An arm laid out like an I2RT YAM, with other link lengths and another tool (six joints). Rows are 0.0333 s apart.
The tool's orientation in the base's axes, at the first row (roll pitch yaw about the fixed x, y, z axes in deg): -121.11 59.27 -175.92
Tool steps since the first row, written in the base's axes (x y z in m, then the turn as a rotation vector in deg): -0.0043 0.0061 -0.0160 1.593 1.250 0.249; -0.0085 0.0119 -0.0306 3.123 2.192 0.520; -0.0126 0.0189 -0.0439 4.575 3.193 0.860; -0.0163 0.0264 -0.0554 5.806 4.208 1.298; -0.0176 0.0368 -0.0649 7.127 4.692 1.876; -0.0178 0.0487 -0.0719 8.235 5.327 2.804; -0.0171 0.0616 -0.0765 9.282 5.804 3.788; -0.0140 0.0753 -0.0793 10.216 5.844 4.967; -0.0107 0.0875 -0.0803 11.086 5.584 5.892; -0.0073 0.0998 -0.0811 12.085 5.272 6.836
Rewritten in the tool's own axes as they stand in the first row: 0.0157 0.0075 -0.0030 -1.071 1.712 -0.291; 0.0302 0.0142 -0.0060 -2.118 3.195 -0.366; 0.0435 0.0212 -0.0103 -3.187 4.627 -0.548; 0.0550 0.0279 -0.0153 -4.228 5.870 -0.878; 0.0634 0.0370 -0.0220 -5.416 6.813 -0.763; 0.0691 0.0467 -0.0300 -6.801 7.540 -0.971; 0.0722 0.0565 -0.0391 -8.198 8.111 -1.096; 0.0726 0.0677 -0.0480 -9.689 8.269 -0.969; 0.0713 0.0773 -0.0562 -10.918 8.323 -0.561; 0.0698 0.0871 -0.0643 -12.227 8.430 -0.051
